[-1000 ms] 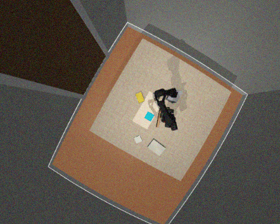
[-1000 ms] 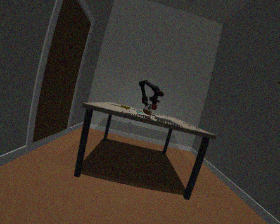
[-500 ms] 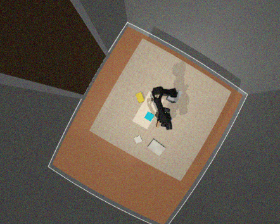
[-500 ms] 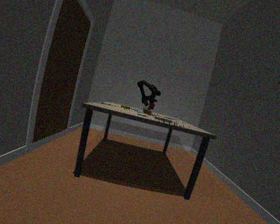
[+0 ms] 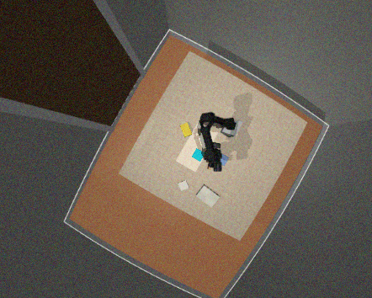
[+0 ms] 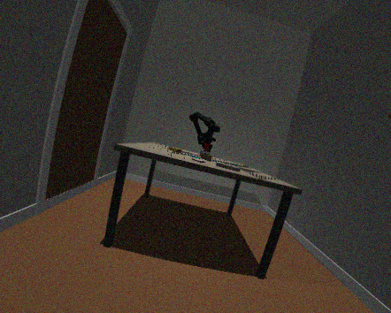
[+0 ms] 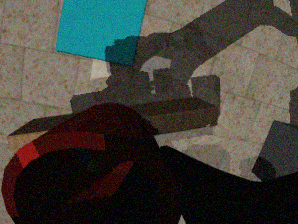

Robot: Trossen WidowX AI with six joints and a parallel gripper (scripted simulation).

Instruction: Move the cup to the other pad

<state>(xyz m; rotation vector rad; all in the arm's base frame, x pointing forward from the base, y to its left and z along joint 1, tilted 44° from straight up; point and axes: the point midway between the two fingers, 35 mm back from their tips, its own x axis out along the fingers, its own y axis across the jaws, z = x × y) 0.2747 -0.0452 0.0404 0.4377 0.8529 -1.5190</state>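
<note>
Right now the yellow marble is 4 cm ahead of my gripper tip, 2 cm to the left of it and 2 cm below it. From my gripper tip the other things lie so: teal pad 12 cm below, 10 cm to the right, 5 cm ahead; then wooden bar 10 cm below, 3 cm ahead, 1 cm to the left; then red cup 3 cm ahead, 1 cm to the left.
</note>
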